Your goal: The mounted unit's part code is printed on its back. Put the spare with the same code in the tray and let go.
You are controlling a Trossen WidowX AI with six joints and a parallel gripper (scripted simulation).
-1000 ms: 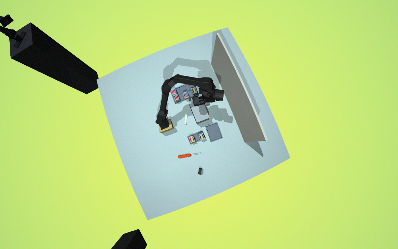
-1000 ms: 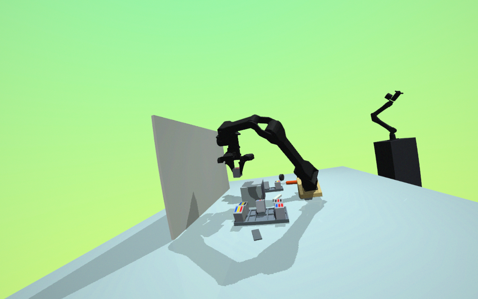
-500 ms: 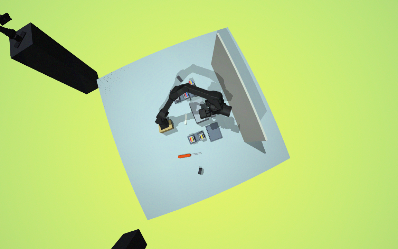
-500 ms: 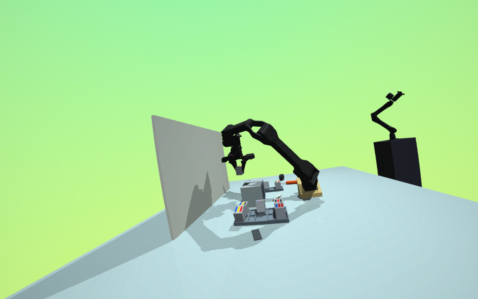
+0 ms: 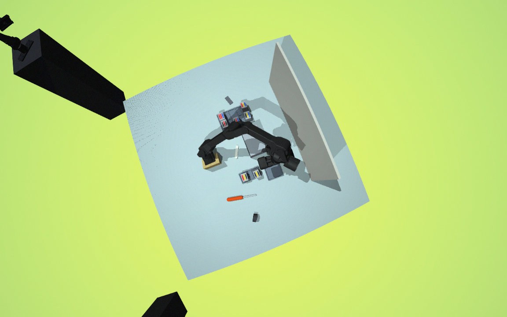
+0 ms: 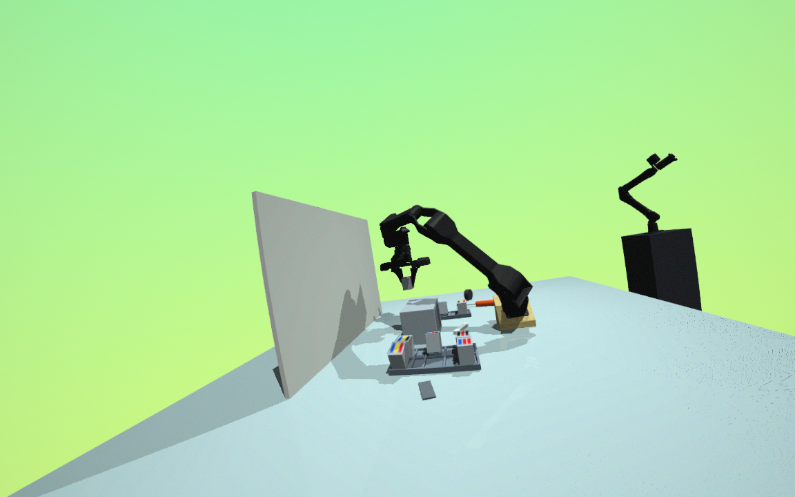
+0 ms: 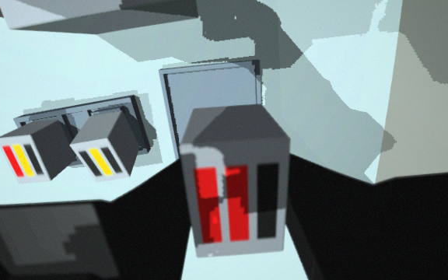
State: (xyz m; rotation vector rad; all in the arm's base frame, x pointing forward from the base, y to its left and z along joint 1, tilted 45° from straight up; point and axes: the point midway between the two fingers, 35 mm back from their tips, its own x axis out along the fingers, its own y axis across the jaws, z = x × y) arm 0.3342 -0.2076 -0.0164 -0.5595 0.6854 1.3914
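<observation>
The flat grey tray lies 140 mm below my gripper tip, 30 mm to the right of it and 10 mm behind it. Round my gripper tip: tall pale grey box (170 mm to the left, 90 mm below, 60 mm behind); dark wall panel (200 mm ahead, 150 mm to the left, 90 mm above); grey spares rack (350 mm to the left, 130 mm below, 100 mm behind).
</observation>
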